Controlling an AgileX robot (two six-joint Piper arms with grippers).
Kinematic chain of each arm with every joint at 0, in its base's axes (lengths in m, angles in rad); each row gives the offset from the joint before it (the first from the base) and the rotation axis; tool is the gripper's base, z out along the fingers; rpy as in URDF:
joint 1: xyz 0 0 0.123 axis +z
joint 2: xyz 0 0 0 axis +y
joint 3: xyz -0.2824 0 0.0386 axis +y
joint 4: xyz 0.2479 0 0.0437 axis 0.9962 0 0.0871
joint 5: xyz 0 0 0 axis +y
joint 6: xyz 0.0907 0 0.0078 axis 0.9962 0 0.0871
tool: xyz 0 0 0 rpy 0 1.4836 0
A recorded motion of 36 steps. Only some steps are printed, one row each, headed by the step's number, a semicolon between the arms.
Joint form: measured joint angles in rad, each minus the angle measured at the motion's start. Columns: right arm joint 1, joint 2, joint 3, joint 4, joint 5, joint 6; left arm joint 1, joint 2, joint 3, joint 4, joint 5, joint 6.
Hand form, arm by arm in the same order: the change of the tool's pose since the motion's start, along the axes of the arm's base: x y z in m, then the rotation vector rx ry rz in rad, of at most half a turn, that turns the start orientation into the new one. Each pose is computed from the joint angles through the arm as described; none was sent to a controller.
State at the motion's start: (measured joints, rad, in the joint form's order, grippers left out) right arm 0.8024 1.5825 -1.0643 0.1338 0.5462 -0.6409; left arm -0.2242 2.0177 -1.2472 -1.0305 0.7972 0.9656
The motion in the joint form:
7: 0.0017 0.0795 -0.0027 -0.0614 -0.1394 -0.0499; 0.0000 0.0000 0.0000 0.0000 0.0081 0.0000
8: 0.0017 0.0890 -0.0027 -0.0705 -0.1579 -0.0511; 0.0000 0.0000 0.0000 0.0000 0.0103 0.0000
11: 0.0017 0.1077 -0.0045 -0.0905 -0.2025 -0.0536; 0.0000 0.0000 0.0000 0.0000 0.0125 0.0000
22: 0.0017 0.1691 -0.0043 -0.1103 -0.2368 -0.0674; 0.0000 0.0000 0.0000 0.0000 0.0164 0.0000
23: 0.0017 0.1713 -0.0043 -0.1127 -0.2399 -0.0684; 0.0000 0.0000 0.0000 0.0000 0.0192 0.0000
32: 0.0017 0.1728 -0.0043 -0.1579 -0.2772 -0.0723; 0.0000 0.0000 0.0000 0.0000 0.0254 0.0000
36: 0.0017 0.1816 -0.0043 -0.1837 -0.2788 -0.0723; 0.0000 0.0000 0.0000 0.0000 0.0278 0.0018
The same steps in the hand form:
7: 0.0158 0.0119 -0.0191 -0.0165 -0.1097 0.0570; -0.0007 -0.0003 0.0001 -0.0033 0.0050 -0.0054
8: 0.0177 0.0132 -0.0214 -0.0166 -0.1226 0.0612; -0.0008 -0.0004 0.0002 -0.0043 0.0064 -0.0068
11: 0.0220 0.0165 -0.0251 -0.0110 -0.1566 0.0705; -0.0010 -0.0005 0.0002 -0.0052 0.0078 -0.0083
22: 0.0279 0.0215 -0.0453 -0.0469 -0.1552 0.0938; -0.0013 -0.0006 0.0003 -0.0068 0.0102 -0.0109
23: 0.0282 0.0218 -0.0460 -0.0480 -0.1578 0.0959; -0.0016 -0.0007 0.0003 -0.0079 0.0119 -0.0128
32: 0.0309 0.0229 -0.0444 -0.0502 -0.2118 0.1233; -0.0021 -0.0009 0.0004 -0.0105 0.0158 -0.0169
36: 0.0319 0.0231 -0.0475 -0.0691 -0.2213 0.1398; -0.0023 -0.0010 0.0005 -0.0112 0.0161 -0.0198

